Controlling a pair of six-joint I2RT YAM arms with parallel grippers.
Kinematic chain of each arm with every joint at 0, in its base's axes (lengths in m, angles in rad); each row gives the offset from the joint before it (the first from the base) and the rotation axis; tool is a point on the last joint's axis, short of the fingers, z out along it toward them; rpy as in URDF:
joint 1: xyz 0 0 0.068 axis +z
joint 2: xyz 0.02 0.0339 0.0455 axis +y
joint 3: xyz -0.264 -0.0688 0 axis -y
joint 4: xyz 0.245 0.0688 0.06 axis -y
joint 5: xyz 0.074 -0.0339 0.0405 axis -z
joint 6: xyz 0.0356 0 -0.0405 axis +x
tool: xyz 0 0 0 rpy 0 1.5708 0
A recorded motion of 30 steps. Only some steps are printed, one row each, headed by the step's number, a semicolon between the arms.
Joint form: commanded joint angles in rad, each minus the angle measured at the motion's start. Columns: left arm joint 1, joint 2, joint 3, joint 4, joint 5, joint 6; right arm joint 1, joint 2, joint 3, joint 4, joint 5, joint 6.
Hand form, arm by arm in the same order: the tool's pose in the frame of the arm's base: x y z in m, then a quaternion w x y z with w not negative. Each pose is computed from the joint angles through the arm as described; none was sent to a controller.
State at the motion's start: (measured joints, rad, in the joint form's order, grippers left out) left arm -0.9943 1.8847 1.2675 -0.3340 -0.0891 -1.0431; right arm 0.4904 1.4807 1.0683 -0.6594 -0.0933 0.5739
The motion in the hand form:
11: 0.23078 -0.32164 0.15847 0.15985 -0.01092 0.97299 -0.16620; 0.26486 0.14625 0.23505 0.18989 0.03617 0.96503 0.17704
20: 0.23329 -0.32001 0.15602 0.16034 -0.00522 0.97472 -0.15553; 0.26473 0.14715 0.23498 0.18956 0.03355 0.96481 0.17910
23: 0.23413 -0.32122 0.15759 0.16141 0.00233 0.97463 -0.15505; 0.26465 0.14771 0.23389 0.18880 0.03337 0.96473 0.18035
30: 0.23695 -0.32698 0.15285 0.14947 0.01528 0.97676 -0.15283; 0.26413 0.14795 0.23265 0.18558 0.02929 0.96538 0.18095
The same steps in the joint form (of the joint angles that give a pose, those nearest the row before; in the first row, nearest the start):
11: 0.0394 0.0614 0.0198 -0.1178 0.0170 0.0827; 0.0012 0.0172 0.0039 0.0289 -0.0170 0.0216
20: 0.0463 0.0701 0.0248 -0.1303 0.0097 0.1023; 0.0035 0.0180 0.0039 0.0314 -0.0209 0.0197
23: 0.0463 0.0725 0.0348 -0.1369 0.0108 0.1177; 0.0050 0.0195 0.0009 0.0362 -0.0231 0.0215
30: 0.0456 0.1063 0.0671 -0.1530 0.0322 0.1380; 0.0058 0.0210 -0.0018 0.0349 -0.0290 0.0150

